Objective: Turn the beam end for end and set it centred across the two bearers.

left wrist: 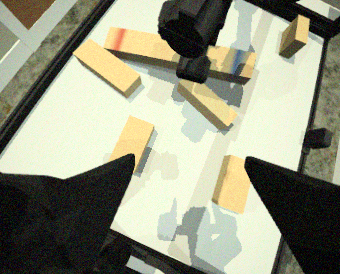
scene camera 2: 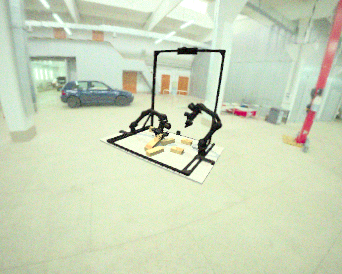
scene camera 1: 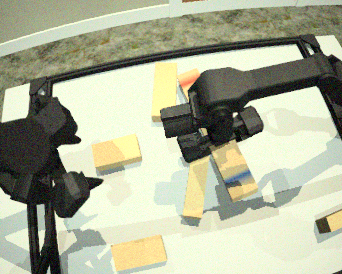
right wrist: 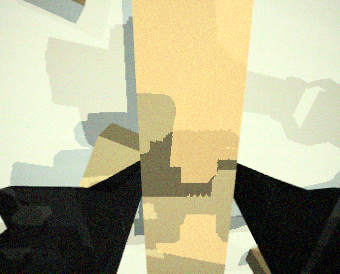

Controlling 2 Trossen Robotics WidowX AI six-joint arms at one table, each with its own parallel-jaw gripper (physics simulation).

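Pixels of known places: left gripper, between the fingertips: [left wrist: 189, 160] [scene camera 2: 184, 125] [scene camera 1: 90, 160]; right gripper, between the fingertips: [left wrist: 195, 60] [scene camera 2: 158, 138] [scene camera 1: 222, 146] [right wrist: 184, 163]; left arm's base, origin of its link: [left wrist: 113, 256] [scene camera 2: 201, 154] [scene camera 1: 38, 192]; right arm's base, origin of its link: [scene camera 2: 132, 132].
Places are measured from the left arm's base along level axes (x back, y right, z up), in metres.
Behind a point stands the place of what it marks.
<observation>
The beam [scene camera 1: 232, 162] {z 0.070, x -0.501, y 0.030 m} [scene camera 2: 153, 144] {z 0.034, x -0.449, y -0.179 m} [left wrist: 145, 48] {z 0.040, x -0.462, y -0.152 m} [right wrist: 195, 75] {z 0.052, x -0.485, y -0.091 m} is long and pale wood. In scene camera 1 its red-banded end is at the back and its blue-banded end at the front. My right gripper [scene camera 1: 220, 137] {z 0.036, x -0.496, y -0.024 m} [right wrist: 184, 163] {z 0.036, x -0.496, y -0.024 m} is shut on it near mid-length and hides part of it. The beam appears raised off the table and passes close to a narrow block [scene camera 1: 197, 190] {z 0.025, x -0.414, y 0.068 m} [left wrist: 210, 105] {z 0.025, x -0.401, y 0.059 m}. A long block [scene camera 1: 164, 90] {z 0.019, x -0.387, y -0.222 m} [left wrist: 107, 69] {z 0.019, x -0.376, y -0.219 m} lies at the back. Which blocks are the bearers I cannot tell. My left gripper [scene camera 1: 89, 161] {z 0.232, x -0.227, y 0.027 m} [left wrist: 189, 160] {z 0.232, x -0.227, y 0.027 m} is open and empty, at the left in scene camera 1.
Two shorter blocks lie on the table: one [scene camera 1: 117, 151] {z 0.019, x -0.239, y -0.069 m} [left wrist: 134, 137] {z 0.019, x -0.248, y -0.074 m} left of the beam, another [scene camera 1: 139, 253] {z 0.019, x -0.255, y 0.189 m} [left wrist: 232, 184] {z 0.019, x -0.245, y 0.179 m} near the front in scene camera 1. A further block [scene camera 1: 334, 221] {z 0.044, x -0.725, y 0.228 m} [left wrist: 295, 36] {z 0.042, x -0.718, y 0.211 m} is at the right edge there. A black frame [scene camera 1: 150, 58] {z -0.001, x -0.366, y -0.362 m} borders the table.
</observation>
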